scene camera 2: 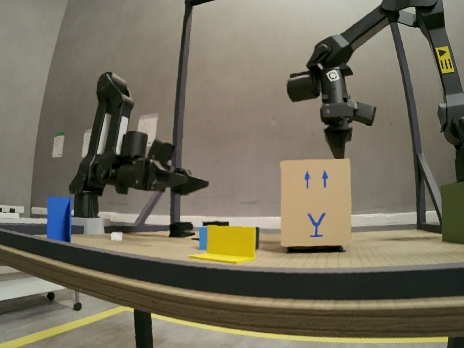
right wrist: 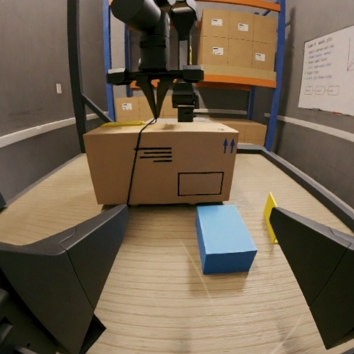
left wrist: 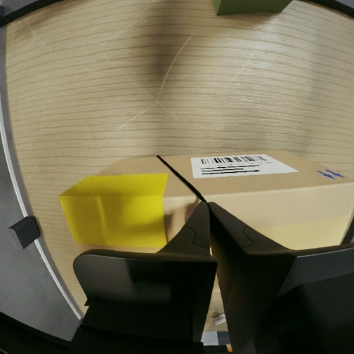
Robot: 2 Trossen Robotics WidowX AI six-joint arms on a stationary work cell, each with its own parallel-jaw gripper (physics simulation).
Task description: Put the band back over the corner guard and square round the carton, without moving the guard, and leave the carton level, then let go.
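Places are measured from the left arm's base along level axes (x up, y right, z ahead), in metres.
Where they show: right gripper, between the fingertips: (scene camera 2: 198, 181); right arm's base, origin of its link: (scene camera 2: 85, 217).
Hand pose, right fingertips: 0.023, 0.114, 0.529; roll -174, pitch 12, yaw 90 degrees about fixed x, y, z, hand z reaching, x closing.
Observation:
Things, the pixels of their top centre, and the offset from my right fingertips, as dx, dy, dz. "*": a spot on its surface instead.
- carton, centre of its top: (scene camera 2: 315, 171) +0.018, +0.000, -0.234
- low dark support, centre of its top: (scene camera 2: 316, 241) -0.115, -0.056, -0.227
- upright yellow angle piece, centre of its top: (scene camera 2: 221, 226) -0.082, -0.181, -0.084
- blue panel, a spot on its surface: (scene camera 2: 59, 219) * -0.087, -0.171, +0.215
- green box, a spot on its surface: (scene camera 2: 453, 212) * -0.074, -0.105, -0.479
- small white piece, centre of its top: (scene camera 2: 116, 232) -0.114, -0.006, +0.188
The carton (scene camera 2: 315, 200) (left wrist: 240, 200) (right wrist: 200, 165) stands level on a low dark support (scene camera 2: 316, 249). A yellow corner guard (left wrist: 117, 215) (right wrist: 122, 123) sits over its top edge near one end. The thin black band (left wrist: 180, 176) (right wrist: 132, 175) runs slanted across the carton's top and down its side, beside the guard and not over it. My left gripper (scene camera 2: 340, 157) (left wrist: 205, 208) (right wrist: 156, 117) points down at the carton's top edge, shut on the band at its fingertips; the fingers hide part of the band. My right gripper (scene camera 2: 198, 184) (right wrist: 201, 213) is open and empty, away from the carton.
A blue block (right wrist: 227, 240) and an upright yellow angle piece (scene camera 2: 231, 241) (right wrist: 270, 218) stand between my right gripper and the carton. A blue panel (scene camera 2: 59, 219) stands at the picture's left, a green box (scene camera 2: 453, 212) (left wrist: 252, 6) at its right. A small white piece (scene camera 2: 116, 236) lies near the right arm's base.

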